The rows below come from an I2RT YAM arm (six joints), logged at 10 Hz.
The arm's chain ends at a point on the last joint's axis. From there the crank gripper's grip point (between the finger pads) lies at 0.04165 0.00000 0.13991 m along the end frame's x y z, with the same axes.
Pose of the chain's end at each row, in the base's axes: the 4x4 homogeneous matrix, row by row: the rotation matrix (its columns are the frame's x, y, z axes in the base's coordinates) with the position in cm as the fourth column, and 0 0 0 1 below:
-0.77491 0.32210 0.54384 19.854; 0.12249 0.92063 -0.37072 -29.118; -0.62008 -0.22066 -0.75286 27.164; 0 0 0 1
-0.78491 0.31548 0.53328 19.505; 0.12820 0.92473 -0.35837 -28.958; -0.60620 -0.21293 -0.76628 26.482; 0 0 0 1
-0.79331 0.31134 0.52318 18.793; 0.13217 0.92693 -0.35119 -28.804; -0.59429 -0.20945 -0.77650 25.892; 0 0 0 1
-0.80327 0.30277 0.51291 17.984; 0.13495 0.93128 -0.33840 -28.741; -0.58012 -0.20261 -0.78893 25.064; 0 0 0 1
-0.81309 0.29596 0.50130 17.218; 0.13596 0.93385 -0.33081 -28.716; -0.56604 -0.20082 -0.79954 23.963; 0 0 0 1
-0.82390 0.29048 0.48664 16.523; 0.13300 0.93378 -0.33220 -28.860; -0.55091 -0.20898 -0.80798 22.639; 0 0 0 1
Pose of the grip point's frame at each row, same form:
-0.77491 0.32210 0.54384 24.235; 0.12249 0.92063 -0.37072 -33.795; -0.62008 -0.22066 -0.75286 14.048; 0 0 0 1
-0.78491 0.31548 0.53328 23.697; 0.12820 0.92473 -0.35837 -33.438; -0.60620 -0.21293 -0.76628 13.236; 0 0 0 1
-0.79331 0.31134 0.52318 22.809; 0.13217 0.92693 -0.35119 -33.167; -0.59429 -0.20945 -0.77650 12.553; 0 0 0 1
-0.80327 0.30277 0.51291 21.815; 0.13495 0.93128 -0.33840 -32.913; -0.58012 -0.20261 -0.78893 11.610; 0 0 0 1
-0.81309 0.29596 0.50130 20.845; 0.13596 0.93385 -0.33081 -32.778; -0.56604 -0.20082 -0.79954 10.419; 0 0 0 1
-0.82390 0.29048 0.48664 19.900; 0.13300 0.93378 -0.33220 -32.954; -0.55091 -0.20898 -0.80798 9.040; 0 0 0 1

